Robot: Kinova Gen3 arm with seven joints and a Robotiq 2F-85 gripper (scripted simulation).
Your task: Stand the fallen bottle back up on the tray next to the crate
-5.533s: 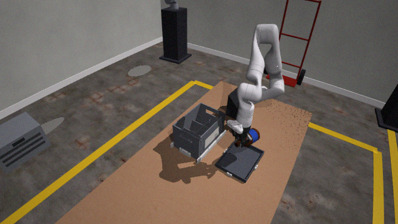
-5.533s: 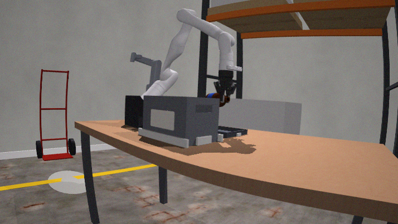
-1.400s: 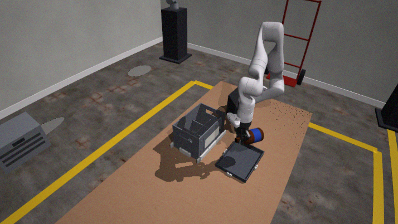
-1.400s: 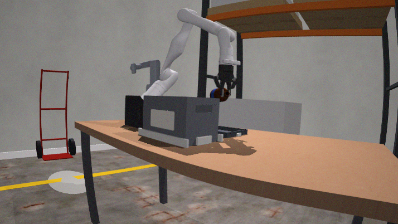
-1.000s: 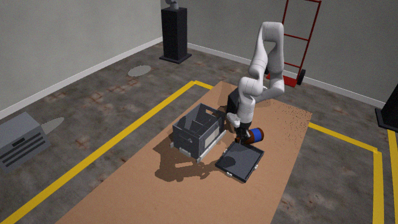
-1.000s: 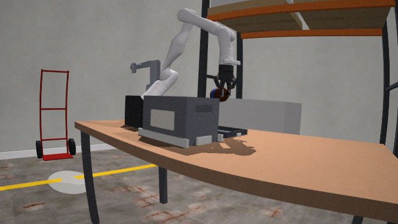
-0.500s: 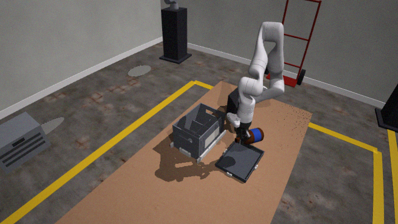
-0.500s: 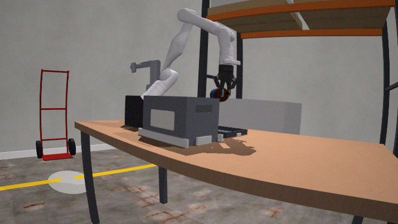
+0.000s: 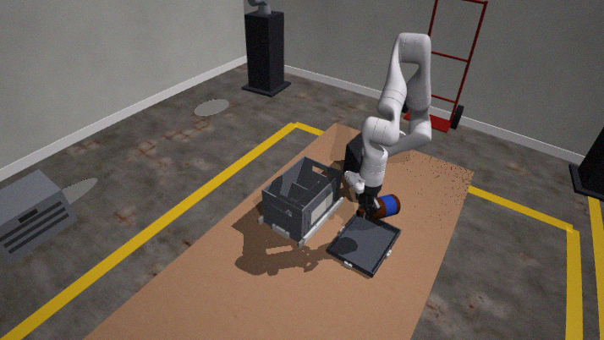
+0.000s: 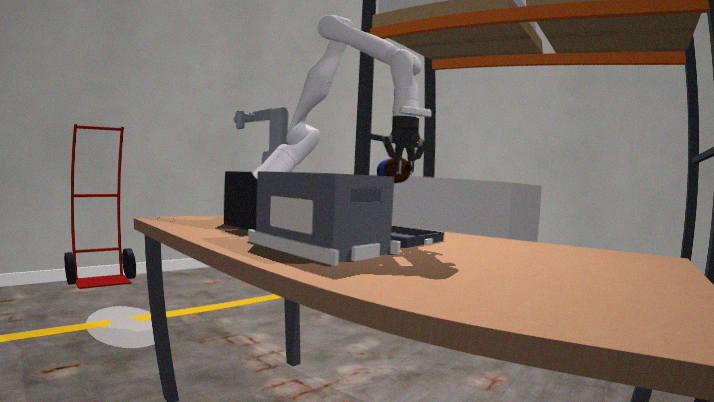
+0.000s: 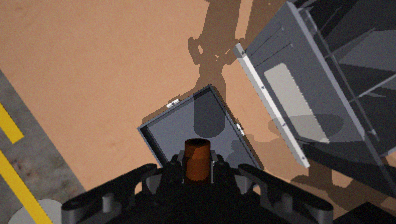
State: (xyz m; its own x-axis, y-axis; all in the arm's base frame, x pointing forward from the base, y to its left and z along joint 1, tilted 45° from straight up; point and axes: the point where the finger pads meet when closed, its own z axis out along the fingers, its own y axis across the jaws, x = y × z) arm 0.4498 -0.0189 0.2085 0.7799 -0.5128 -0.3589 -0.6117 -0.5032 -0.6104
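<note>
My hand is 4 cm past the brown bottle, 3 cm to the right of it and 1 cm above it. Round my hand: grey crate: 27 cm to the right, 12 cm below, 7 cm behind; dark tray: 19 cm below, 4 cm behind, 2 cm to the left.
</note>
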